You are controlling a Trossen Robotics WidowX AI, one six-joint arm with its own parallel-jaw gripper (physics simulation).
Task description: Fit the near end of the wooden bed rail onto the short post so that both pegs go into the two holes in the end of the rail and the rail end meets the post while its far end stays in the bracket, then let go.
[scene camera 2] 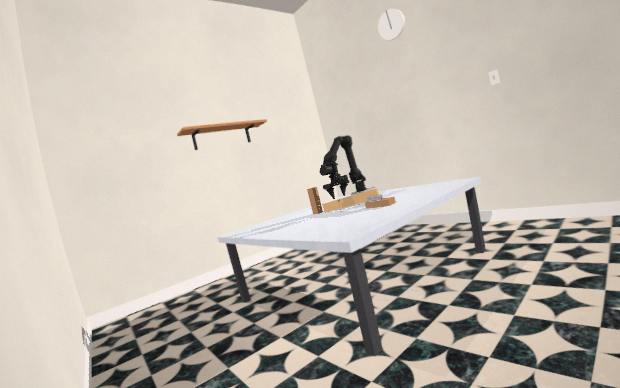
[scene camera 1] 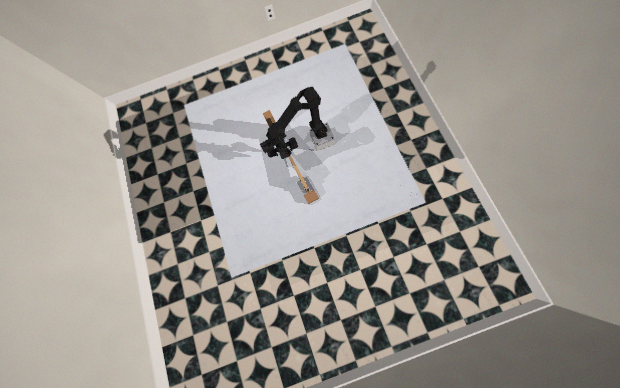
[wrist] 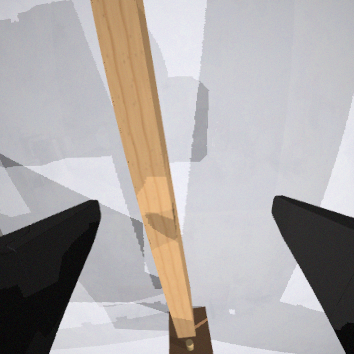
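Observation:
The wooden bed rail lies on edge, with its far end over the grey bracket on its wooden block. Its near end is close to the upright post; a small gap shows between them in scene camera 2. In the wrist view one peg shows just past the rail end; the other peg cannot be made out. My gripper is open and empty above the rail near its post end, one finger on each side.
The rail and post stand on the white table. The arm's base stands beside the rail. A wooden wall shelf hangs behind the table. Arm shadows fall across the table around the rail.

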